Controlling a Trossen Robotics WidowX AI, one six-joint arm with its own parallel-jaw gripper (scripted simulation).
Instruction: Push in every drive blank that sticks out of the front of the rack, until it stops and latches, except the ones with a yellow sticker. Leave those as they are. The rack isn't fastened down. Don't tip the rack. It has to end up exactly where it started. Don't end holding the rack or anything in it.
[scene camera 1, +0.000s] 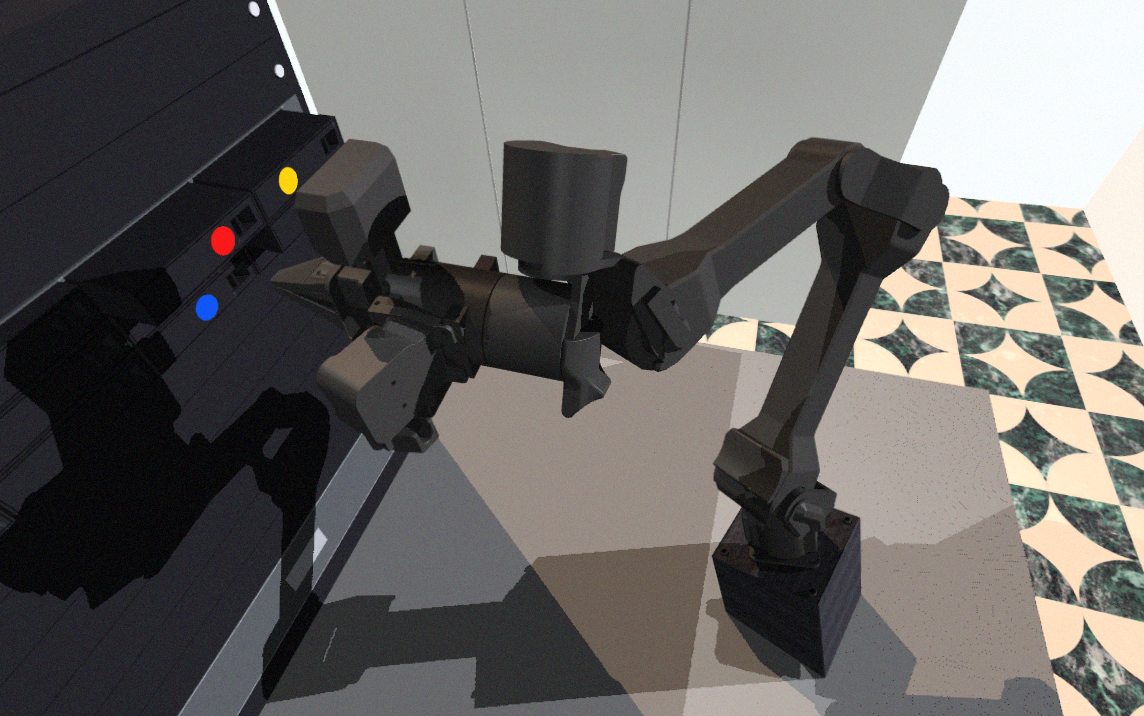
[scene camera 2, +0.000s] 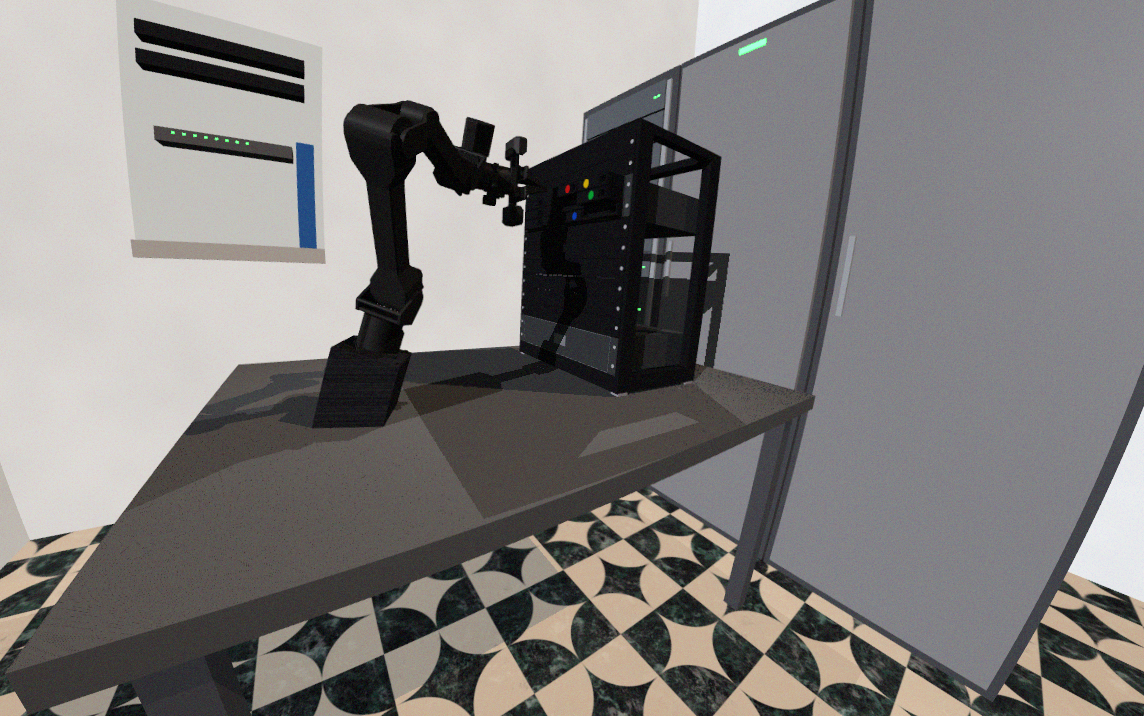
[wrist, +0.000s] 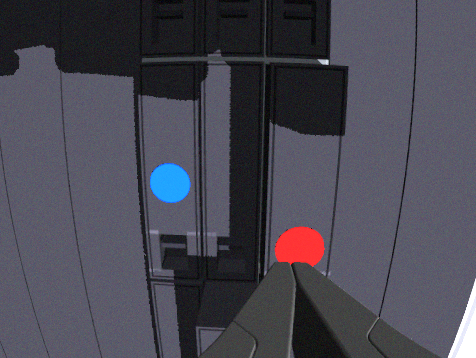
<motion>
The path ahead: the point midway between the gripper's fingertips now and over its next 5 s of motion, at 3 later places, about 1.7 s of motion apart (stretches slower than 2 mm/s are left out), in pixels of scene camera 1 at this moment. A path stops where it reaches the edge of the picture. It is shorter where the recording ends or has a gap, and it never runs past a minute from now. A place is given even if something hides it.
The gripper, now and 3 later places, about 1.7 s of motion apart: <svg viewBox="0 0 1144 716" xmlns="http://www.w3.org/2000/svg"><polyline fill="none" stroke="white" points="276,279 217,257 189,253 176,250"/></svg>
</motion>
